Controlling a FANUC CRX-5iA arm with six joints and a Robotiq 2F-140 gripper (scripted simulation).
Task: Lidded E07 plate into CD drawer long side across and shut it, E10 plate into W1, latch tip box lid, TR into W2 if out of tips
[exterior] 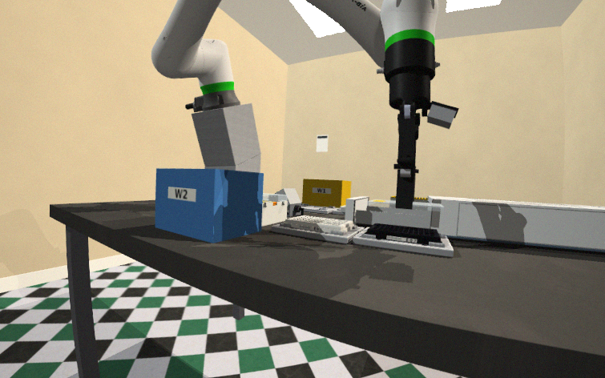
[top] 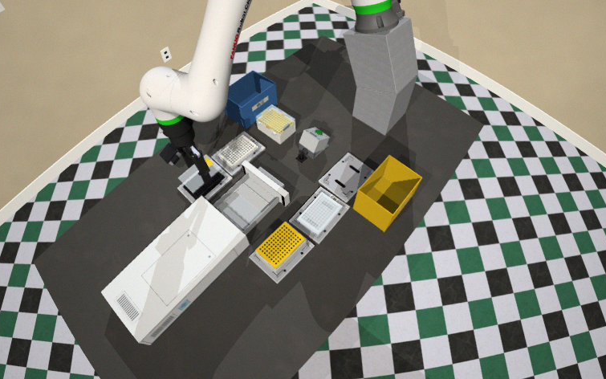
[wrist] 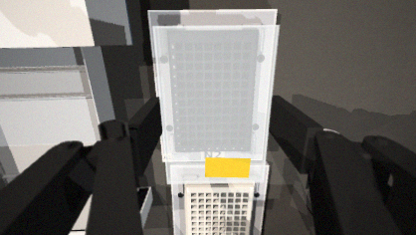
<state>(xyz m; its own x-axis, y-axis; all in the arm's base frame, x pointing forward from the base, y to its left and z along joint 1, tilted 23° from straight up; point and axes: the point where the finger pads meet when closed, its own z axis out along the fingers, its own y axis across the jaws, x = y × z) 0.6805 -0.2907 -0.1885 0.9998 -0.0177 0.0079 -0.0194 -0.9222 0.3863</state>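
Right now the black assay plate is 8 cm below my hand. Also, from my hand: lid: 2 cm below; then white plate: 17 cm behind, 8 cm below; then nest N2: 9 cm below.
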